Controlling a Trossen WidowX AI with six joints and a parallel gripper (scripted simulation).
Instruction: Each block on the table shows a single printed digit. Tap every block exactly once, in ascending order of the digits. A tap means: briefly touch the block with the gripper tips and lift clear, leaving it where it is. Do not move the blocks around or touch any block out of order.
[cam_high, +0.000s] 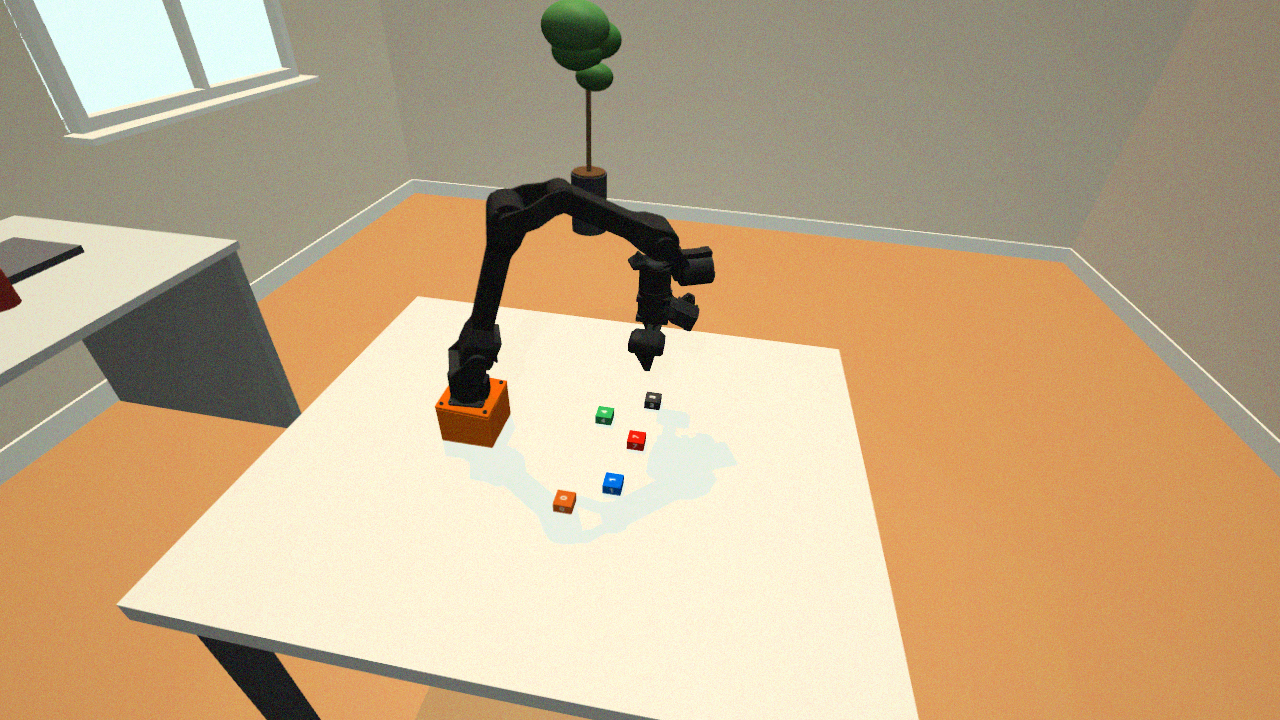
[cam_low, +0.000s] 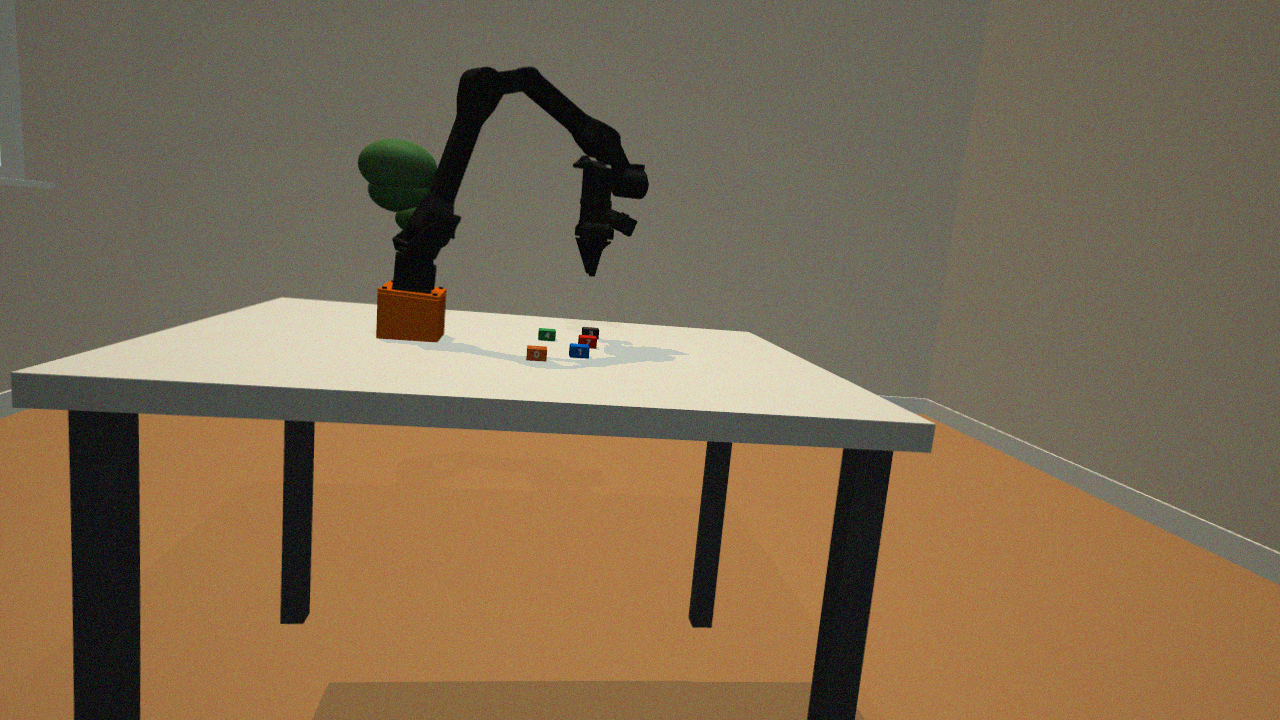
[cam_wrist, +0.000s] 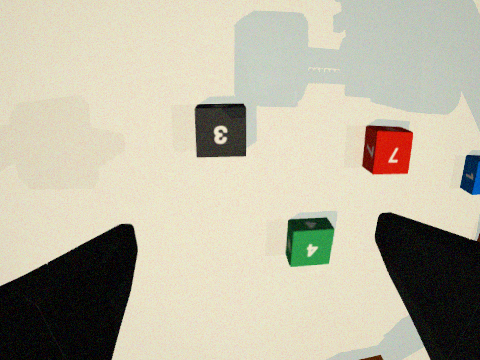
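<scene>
The orange block marked 0 is 14 cm behind my gripper tip, 27 cm to the right of it and 12 cm below it. The rest, counted from my gripper tip: green block marked 4: 8 cm behind, 4 cm to the right, 12 cm below; red block marked 7: 2 cm behind, 11 cm to the right, 12 cm below; black block marked 3: 1 cm ahead, 1 cm to the left, 12 cm below.
</scene>
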